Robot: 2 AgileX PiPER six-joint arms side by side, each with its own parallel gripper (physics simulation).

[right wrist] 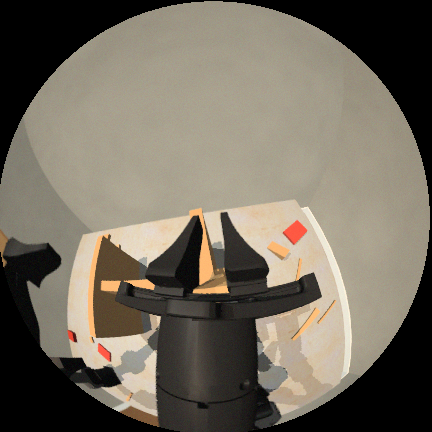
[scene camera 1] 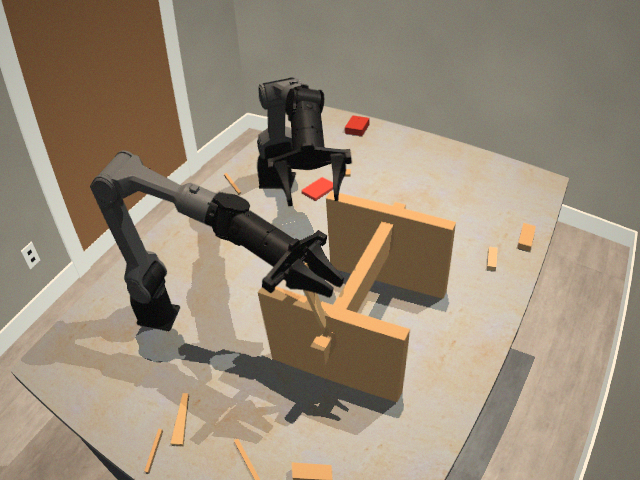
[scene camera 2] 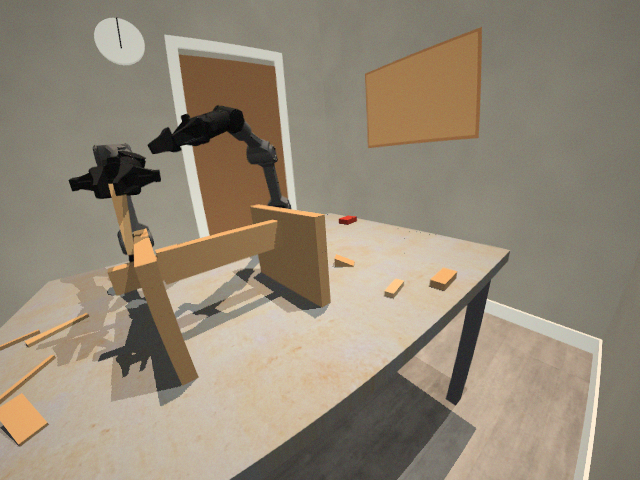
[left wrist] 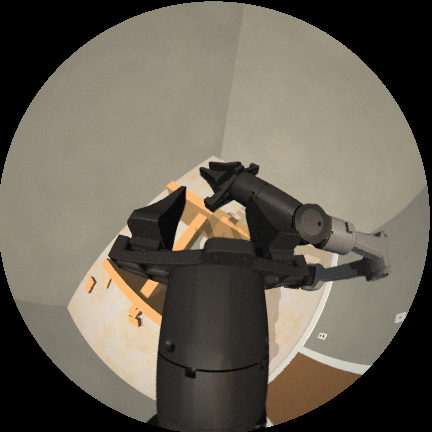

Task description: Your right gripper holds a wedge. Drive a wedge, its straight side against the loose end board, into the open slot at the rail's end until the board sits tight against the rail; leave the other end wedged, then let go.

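Note:
My right gripper (scene camera 1: 336,287) (scene camera 2: 112,187) (right wrist: 210,220) is shut on a long wooden wedge (scene camera 1: 314,308) (scene camera 2: 122,219), near its thick end. The wedge hangs thin end down, slightly tilted, along the outer face of the near end board (scene camera 1: 336,356) (scene camera 2: 165,325). Its tip is at the rail's tenon (scene camera 1: 321,342) (scene camera 2: 121,281); how deep it sits in the slot is hidden. The rail (scene camera 1: 367,266) (scene camera 2: 217,250) joins the far end board (scene camera 1: 387,248) (scene camera 2: 294,258), beyond which a wedge top (scene camera 1: 399,206) shows. My left gripper (scene camera 1: 312,201) is open and empty, above the table behind the far board.
Red blocks (scene camera 1: 357,125) (scene camera 1: 317,188) lie near the left arm. Loose wedges (scene camera 1: 179,421) (scene camera 1: 153,450) (scene camera 1: 245,458) and a wooden block (scene camera 1: 311,471) lie at the picture's front. Two small blocks (scene camera 1: 526,237) (scene camera 1: 492,258) lie near the right table edge.

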